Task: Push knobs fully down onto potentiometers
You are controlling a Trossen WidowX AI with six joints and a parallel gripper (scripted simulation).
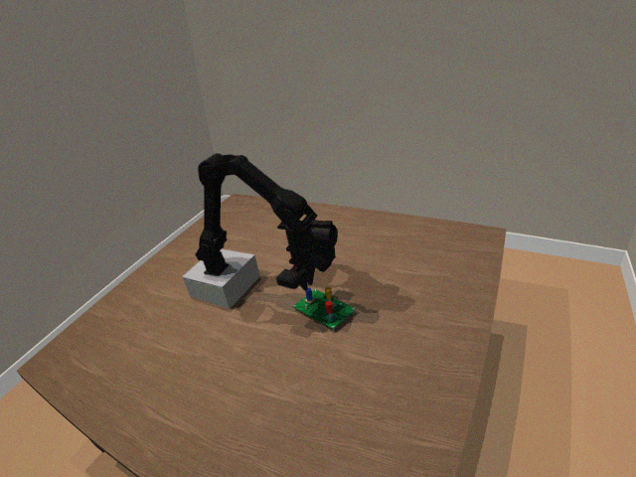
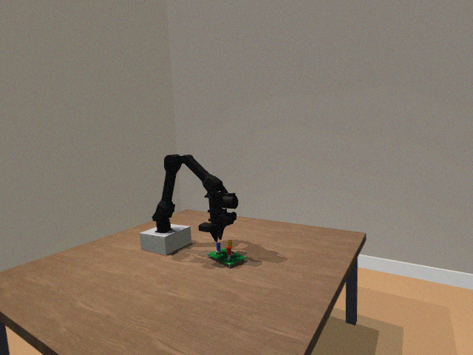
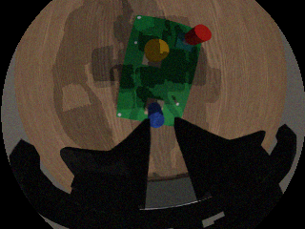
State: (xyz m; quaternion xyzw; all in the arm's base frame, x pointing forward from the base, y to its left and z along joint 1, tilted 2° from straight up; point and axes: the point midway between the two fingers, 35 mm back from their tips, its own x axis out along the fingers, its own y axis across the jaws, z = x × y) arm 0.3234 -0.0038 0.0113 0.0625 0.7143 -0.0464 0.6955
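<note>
Right now the blue knob is 30 mm below my gripper tip. The rest, counted from my gripper tip: orange knob 60 mm ahead, 10 mm below.
</note>
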